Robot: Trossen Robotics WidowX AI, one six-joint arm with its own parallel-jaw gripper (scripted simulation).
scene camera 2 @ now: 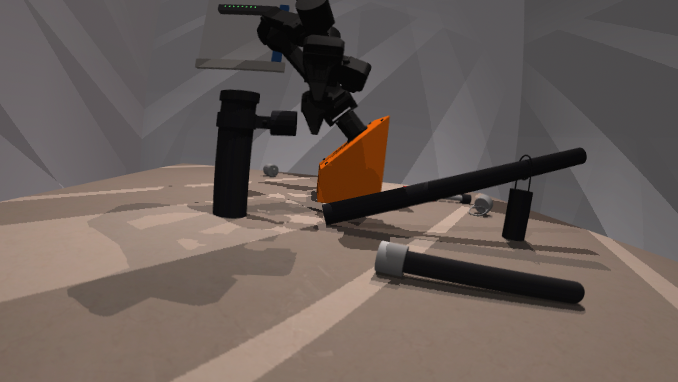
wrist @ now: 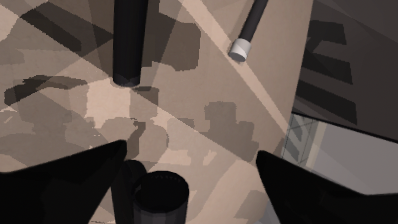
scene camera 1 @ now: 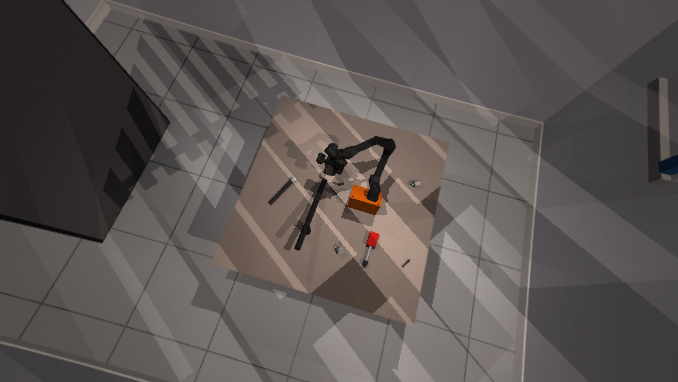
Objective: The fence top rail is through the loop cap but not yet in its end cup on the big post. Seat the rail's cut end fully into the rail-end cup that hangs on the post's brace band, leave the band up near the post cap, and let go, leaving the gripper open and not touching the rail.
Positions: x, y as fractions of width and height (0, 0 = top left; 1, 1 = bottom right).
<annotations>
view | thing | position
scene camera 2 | gripper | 0.47, 0.31
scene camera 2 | black top rail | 0.62, 0.51
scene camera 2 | short black post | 0.76, 0.55
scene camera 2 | big black post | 0.34, 0.42
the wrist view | gripper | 0.49, 0.68
</annotations>
